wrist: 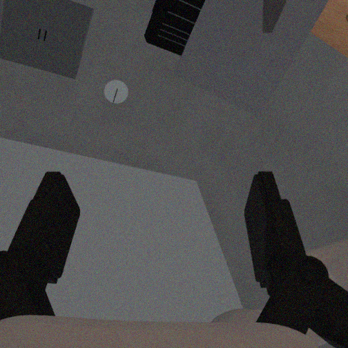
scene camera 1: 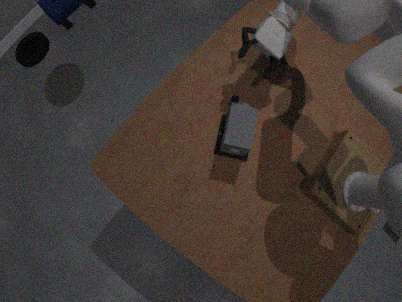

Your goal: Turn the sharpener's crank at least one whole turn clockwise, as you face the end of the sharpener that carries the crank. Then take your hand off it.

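Where they show: gripper, fingertip midpoint: [scene camera 1: 252,67]; arm's base, link origin: [scene camera 1: 357,191].
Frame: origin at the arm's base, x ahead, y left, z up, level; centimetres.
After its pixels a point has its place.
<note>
The sharpener [scene camera 1: 241,126] {x 41.7, y 12.7, z 4.6 cm}, with a grey body on a black base, stands on the wooden table in the scene view. A small black part [scene camera 1: 234,99] {x 49.1, y 4.9, z -3.5 cm}, which looks like its crank, sticks out at its upper end; its turned position cannot be made out. My gripper [scene camera 1: 251,66] {x 50.0, y -2.0, z 7.3 cm} [wrist: 158,191] is open, with its fingers wide apart and nothing between them. In the scene view it is beyond the crank end, apart from the sharpener. The sharpener does not show in the wrist view, which looks out past the table.
The wooden table [scene camera 1: 165,145] {x 55.7, y 28.9, z -8.2 cm} carries the arm's tan base board [scene camera 1: 351,145] {x 11.1, y -9.8, z 0.3 cm} at the right. A blue object [scene camera 1: 57,9] and a black disc [scene camera 1: 32,49] are off the table. The wrist view shows a black ribbed object [wrist: 173,25], a pale disc [wrist: 116,92] and a grey box [wrist: 47,37].
</note>
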